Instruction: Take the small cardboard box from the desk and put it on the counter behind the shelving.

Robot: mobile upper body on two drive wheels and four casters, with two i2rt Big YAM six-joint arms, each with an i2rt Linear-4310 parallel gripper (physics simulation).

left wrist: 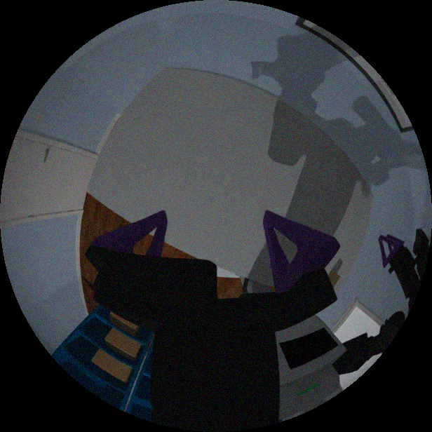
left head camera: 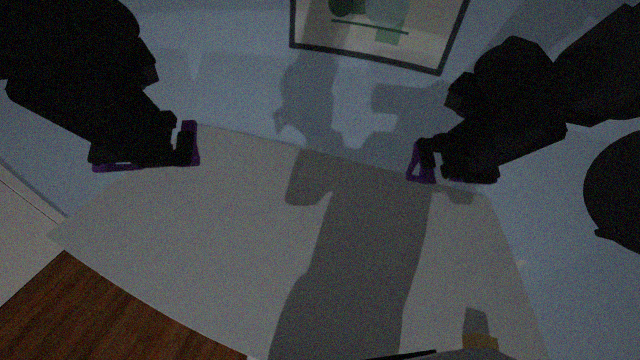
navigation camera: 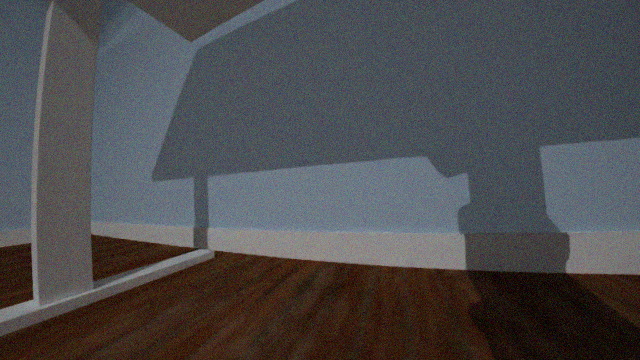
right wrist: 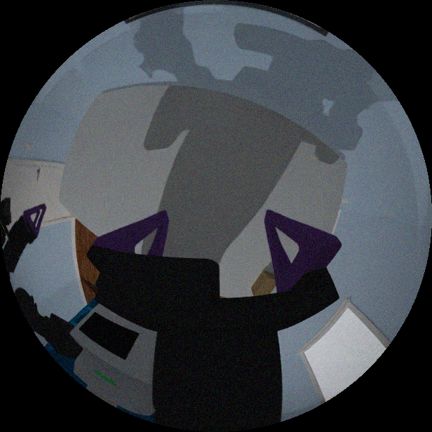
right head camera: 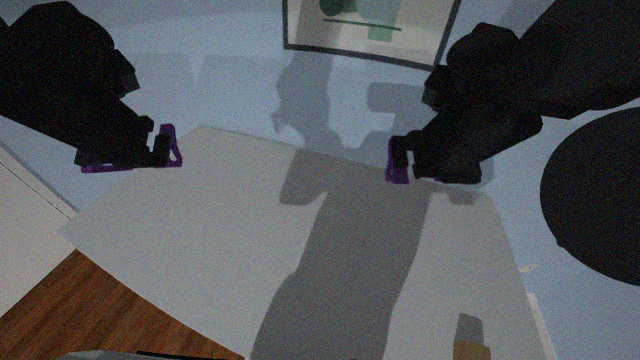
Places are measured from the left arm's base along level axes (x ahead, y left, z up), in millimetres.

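Where they show: left gripper, fingertip midpoint: [left head camera: 170, 163] [right head camera: 156, 164]; right gripper, fingertip midpoint: [left head camera: 429, 177] [right head camera: 411, 177].
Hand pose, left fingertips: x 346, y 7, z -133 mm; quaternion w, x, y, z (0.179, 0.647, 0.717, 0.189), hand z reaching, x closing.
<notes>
Each offset is from my left fingertips to the centre of the thing. "pt": to the spot under its first point. Level surfaces: height alone.
The small cardboard box @[dy -637, dx -304, dz -302 mm] [left head camera: 480, 342] [right head camera: 471, 351] [right wrist: 262, 284] stands on the pale desk @[dz -327 mm] [left head camera: 200, 225] [right head camera: 200, 225] [left wrist: 200, 150] [right wrist: 110, 145], near its right side, cut by the bottom edge of both head views. In the left wrist view it is partly hidden behind a finger. My left gripper [left head camera: 152, 166] [right head camera: 134, 167] [left wrist: 214, 215] is open and empty, over the desk's far left part. My right gripper [left head camera: 442, 181] [right head camera: 420, 180] [right wrist: 216, 215] is open and empty, over the desk's far right part, beyond the box. The counter does not show.
Blue shelving [left wrist: 75, 345] with several cardboard boxes stands behind me. A framed picture [left head camera: 367, 60] [right head camera: 360, 56] hangs on the wall beyond the desk. A white desk leg @[pt dy +330, dx +324, dz -995 mm] [navigation camera: 65, 175] stands at the left in the navigation view. A door [left wrist: 45, 180] is at the left.
</notes>
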